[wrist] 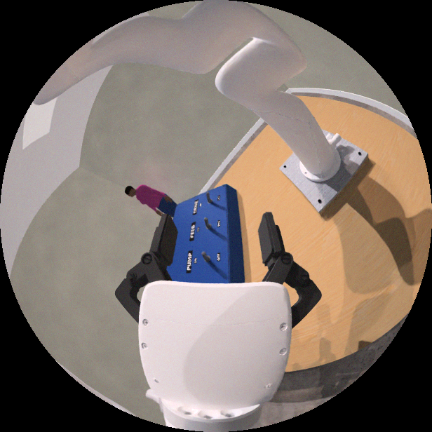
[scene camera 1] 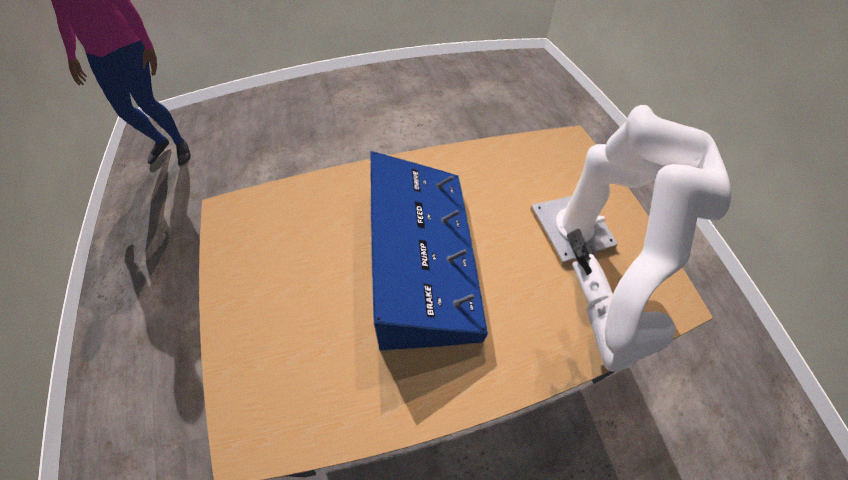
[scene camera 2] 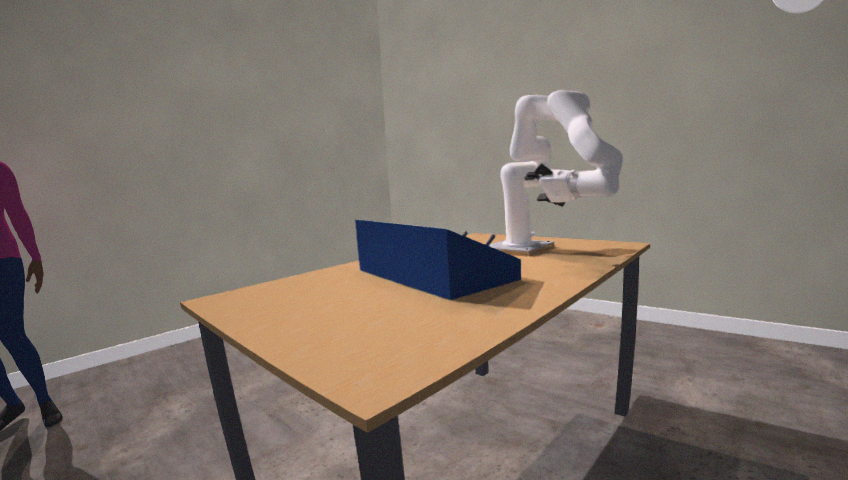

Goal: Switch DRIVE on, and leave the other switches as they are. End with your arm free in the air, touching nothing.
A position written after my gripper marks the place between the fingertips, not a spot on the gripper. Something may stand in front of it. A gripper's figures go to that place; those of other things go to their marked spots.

My gripper (wrist: 216,221) is 13 cm from the lens. A blue sloped switch panel (wrist: 221,241) is 44 cm from the lens.
